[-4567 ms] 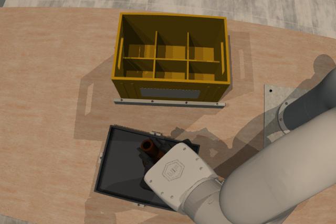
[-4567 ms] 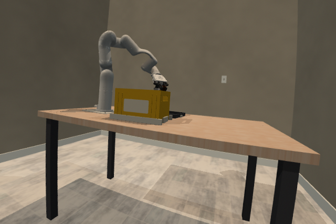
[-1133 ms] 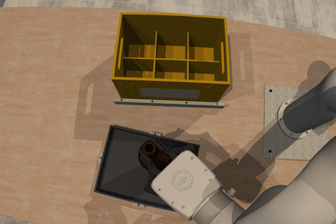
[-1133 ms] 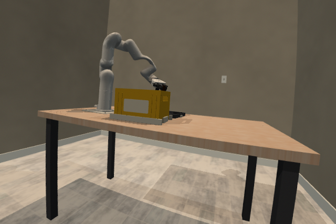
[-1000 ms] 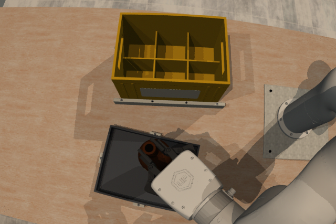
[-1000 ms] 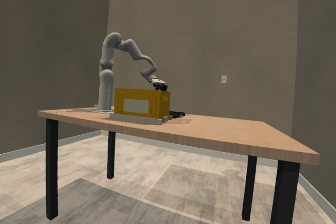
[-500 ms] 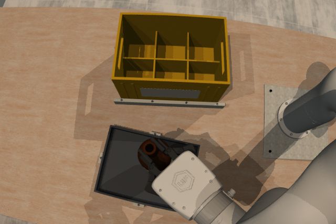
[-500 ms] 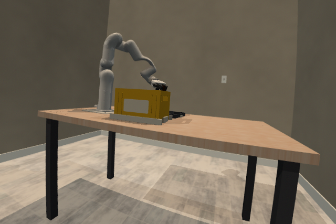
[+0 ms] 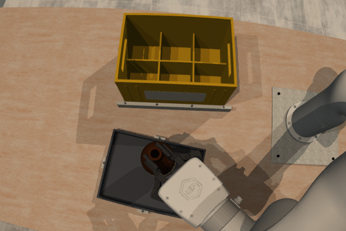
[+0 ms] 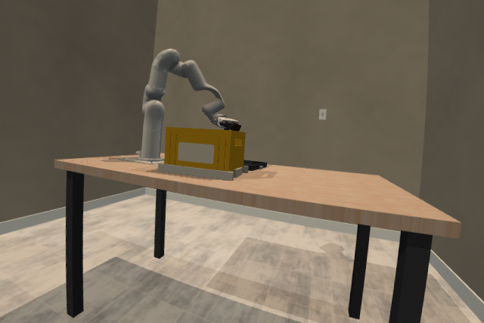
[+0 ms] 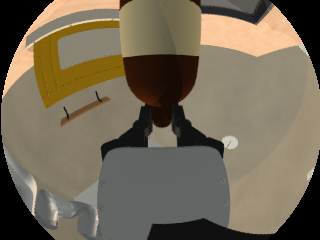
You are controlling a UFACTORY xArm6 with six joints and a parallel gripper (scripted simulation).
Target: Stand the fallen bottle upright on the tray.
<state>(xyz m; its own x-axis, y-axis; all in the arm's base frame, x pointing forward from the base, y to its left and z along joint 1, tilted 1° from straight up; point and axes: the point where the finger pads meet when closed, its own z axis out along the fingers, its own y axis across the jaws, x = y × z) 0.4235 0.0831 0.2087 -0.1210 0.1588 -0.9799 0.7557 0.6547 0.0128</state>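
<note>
Now: the brown bottle 60 mm below my hand. The rest, counted from my hand: yellow crate (250 mm to the right, 120 mm below, 60 mm behind); dark tray (190 mm below, 30 mm to the left, 30 mm ahead).
</note>
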